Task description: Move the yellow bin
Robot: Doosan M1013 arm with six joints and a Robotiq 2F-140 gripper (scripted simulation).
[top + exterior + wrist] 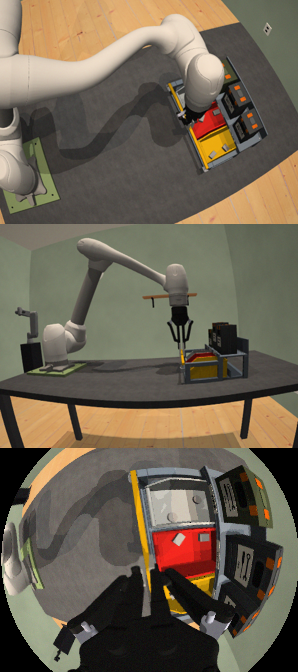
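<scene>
My hand is 100 mm short of the red bin and 70 mm above it. The rest, counted from my hand: yellow open bin: 100 mm ahead, 110 mm to the right, 70 mm below; grey bin: 110 mm ahead, 110 mm to the left, 70 mm below; yellow bar: 30 mm below.
</scene>
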